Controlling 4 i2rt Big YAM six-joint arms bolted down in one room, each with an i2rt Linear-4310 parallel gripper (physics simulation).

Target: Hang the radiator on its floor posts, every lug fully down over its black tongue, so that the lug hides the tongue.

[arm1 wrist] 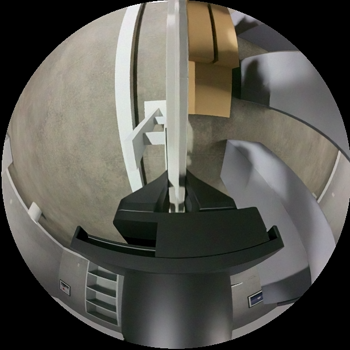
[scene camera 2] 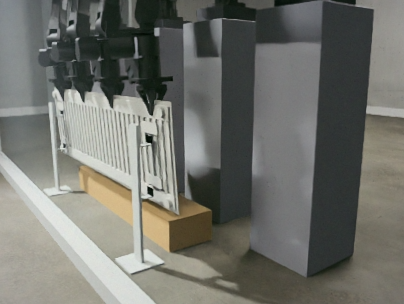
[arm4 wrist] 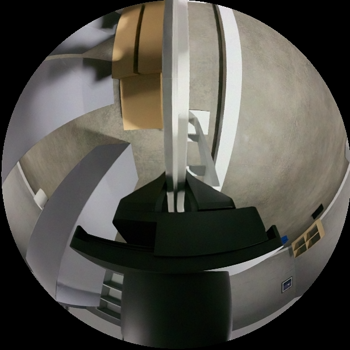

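The white slatted radiator [arm1 wrist: 177, 100] [arm4 wrist: 176, 100] [scene camera 2: 91, 130] hangs upright beside the near floor post [scene camera 2: 136, 210] and the far floor post [scene camera 2: 54, 150], above the floor. At the near post, an upper black tongue [scene camera 2: 149, 138] and a lower black tongue [scene camera 2: 150, 191] show uncovered, close to the radiator's lugs. The wrist views hide the tongues; the brackets' ends reach the radiator's edge. Arm1's gripper [arm1 wrist: 177, 184] and arm4's gripper [arm4 wrist: 175, 184] are shut on the radiator's top edge. In the scene view, four grippers stand in a row along that edge; their numbers can't be told.
A cardboard box [arm1 wrist: 210, 92] [arm4 wrist: 142, 102] [scene camera 2: 190, 225] lies below and behind the radiator. Tall grey pedestals [scene camera 2: 285, 140] [scene camera 2: 202, 85] stand on the side away from the posts. A low white kerb [arm1 wrist: 124, 75] [arm4 wrist: 232, 75] [scene camera 2: 60, 226] runs along the floor beyond the posts.
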